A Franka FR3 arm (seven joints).
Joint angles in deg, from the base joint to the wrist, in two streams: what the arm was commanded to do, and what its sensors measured. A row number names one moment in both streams.
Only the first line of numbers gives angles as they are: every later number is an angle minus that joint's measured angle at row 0.
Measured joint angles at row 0: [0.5, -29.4, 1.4, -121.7, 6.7, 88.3, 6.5]
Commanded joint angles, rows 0 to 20: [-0.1, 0.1, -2.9, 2.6, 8.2, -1.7, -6.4]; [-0.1, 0.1, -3.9, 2.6, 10.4, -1.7, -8.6]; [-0.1, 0.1, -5.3, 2.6, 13.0, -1.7, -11.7]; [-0.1, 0.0, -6.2, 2.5, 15.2, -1.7, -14.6]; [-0.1, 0.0, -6.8, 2.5, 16.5, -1.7, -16.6]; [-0.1, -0.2, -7.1, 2.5, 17.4, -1.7, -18.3]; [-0.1, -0.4, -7.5, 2.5, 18.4, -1.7, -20.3]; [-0.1, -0.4, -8.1, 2.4, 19.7, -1.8, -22.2]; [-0.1, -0.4, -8.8, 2.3, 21.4, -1.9, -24.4]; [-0.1, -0.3, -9.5, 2.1, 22.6, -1.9, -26.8]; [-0.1, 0.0, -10.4, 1.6, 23.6, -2.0, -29.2]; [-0.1, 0.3, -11.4, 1.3, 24.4, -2.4, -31.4]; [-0.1, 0.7, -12.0, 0.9, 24.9, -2.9, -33.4]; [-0.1, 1.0, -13.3, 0.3, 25.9, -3.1, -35.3]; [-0.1, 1.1, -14.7, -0.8, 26.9, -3.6, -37.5]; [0.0, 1.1, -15.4, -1.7, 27.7, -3.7, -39.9]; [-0.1, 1.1, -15.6, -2.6, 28.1, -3.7, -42.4]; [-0.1, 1.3, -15.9, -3.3, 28.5, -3.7, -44.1]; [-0.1, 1.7, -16.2, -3.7, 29.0, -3.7, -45.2]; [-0.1, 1.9, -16.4, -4.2, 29.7, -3.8, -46.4]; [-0.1, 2.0, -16.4, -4.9, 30.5, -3.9, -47.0]
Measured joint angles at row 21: [-0.1, 1.8, -16.1, -3.0, 27.5, -3.2, -43.5]
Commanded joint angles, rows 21 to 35: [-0.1, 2.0, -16.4, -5.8, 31.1, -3.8, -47.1]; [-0.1, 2.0, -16.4, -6.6, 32.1, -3.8, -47.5]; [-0.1, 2.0, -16.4, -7.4, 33.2, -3.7, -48.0]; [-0.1, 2.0, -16.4, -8.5, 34.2, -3.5, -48.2]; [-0.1, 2.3, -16.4, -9.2, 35.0, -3.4, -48.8]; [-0.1, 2.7, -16.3, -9.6, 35.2, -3.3, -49.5]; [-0.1, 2.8, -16.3, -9.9, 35.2, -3.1, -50.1]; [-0.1, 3.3, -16.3, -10.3, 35.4, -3.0, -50.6]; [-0.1, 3.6, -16.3, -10.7, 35.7, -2.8, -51.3]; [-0.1, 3.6, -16.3, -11.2, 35.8, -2.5, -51.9]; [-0.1, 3.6, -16.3, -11.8, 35.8, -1.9, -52.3]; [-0.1, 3.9, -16.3, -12.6, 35.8, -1.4, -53.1]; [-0.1, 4.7, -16.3, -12.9, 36.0, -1.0, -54.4]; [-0.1, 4.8, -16.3, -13.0, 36.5, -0.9, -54.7]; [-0.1, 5.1, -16.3, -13.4, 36.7, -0.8, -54.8]
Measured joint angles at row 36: [0.0, 4.6, -16.2, -11.8, 34.6, -2.2, -52.7]
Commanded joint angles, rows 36 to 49: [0.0, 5.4, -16.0, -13.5, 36.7, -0.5, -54.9]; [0.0, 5.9, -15.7, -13.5, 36.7, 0.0, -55.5]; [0.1, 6.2, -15.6, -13.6, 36.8, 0.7, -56.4]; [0.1, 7.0, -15.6, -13.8, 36.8, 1.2, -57.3]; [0.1, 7.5, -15.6, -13.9, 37.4, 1.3, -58.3]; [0.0, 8.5, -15.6, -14.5, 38.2, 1.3, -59.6]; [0.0, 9.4, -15.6, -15.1, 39.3, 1.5, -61.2]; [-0.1, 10.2, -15.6, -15.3, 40.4, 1.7, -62.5]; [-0.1, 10.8, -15.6, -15.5, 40.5, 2.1, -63.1]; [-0.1, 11.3, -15.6, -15.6, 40.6, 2.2, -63.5]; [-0.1, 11.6, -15.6, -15.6, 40.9, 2.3, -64.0]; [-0.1, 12.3, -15.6, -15.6, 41.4, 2.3, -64.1]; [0.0, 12.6, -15.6, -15.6, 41.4, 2.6, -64.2]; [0.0, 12.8, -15.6, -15.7, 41.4, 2.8, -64.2]
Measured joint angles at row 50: [0.0, 12.3, -15.8, -14.9, 39.7, 1.5, -62.8]
